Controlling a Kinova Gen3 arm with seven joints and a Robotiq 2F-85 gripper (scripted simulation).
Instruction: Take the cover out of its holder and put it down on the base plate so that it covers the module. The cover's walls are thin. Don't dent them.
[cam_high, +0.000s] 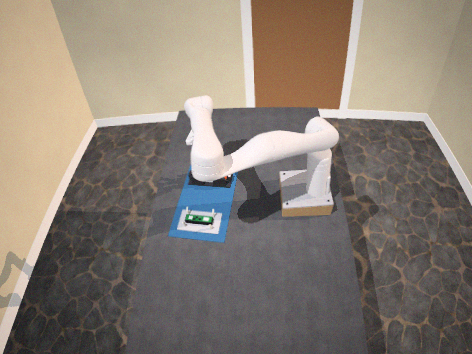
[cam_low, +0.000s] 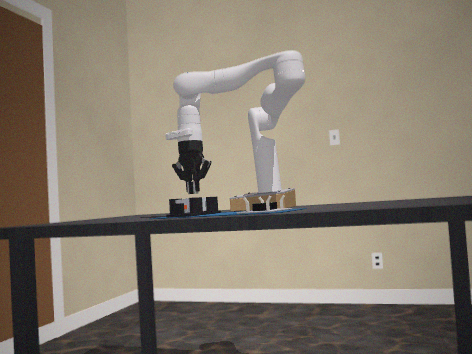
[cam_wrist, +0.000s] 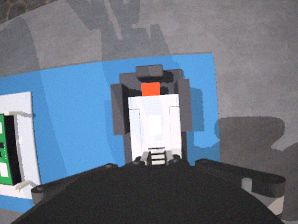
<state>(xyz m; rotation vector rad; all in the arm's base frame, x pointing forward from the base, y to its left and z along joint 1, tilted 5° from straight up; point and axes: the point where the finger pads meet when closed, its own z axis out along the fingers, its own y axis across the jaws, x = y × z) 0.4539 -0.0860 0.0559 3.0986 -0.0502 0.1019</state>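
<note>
The white cover is 6 cm below my hand.
</note>
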